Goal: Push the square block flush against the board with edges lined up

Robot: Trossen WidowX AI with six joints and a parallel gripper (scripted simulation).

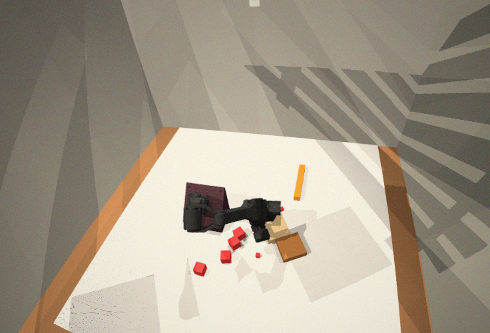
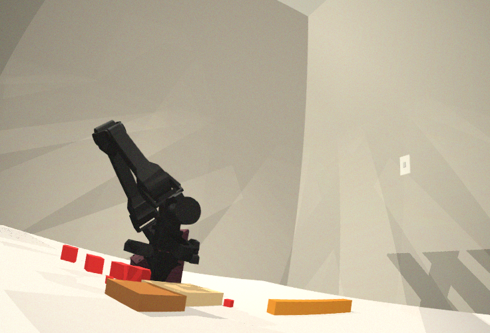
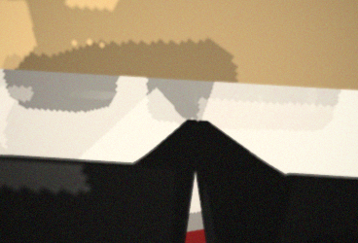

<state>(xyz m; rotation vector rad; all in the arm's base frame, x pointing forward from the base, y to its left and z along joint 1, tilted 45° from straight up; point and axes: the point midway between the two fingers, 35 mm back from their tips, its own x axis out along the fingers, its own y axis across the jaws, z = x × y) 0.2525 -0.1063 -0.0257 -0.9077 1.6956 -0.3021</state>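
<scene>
Right now my gripper tip is 70 mm short of the pale yellow slab, 30 mm to the right of it and 10 mm below it. The rest, counted from my gripper tip: orange square block (150 mm ahead, 70 mm to the right, 10 mm above); board (300 mm to the left, 180 mm ahead, 10 mm above).
</scene>
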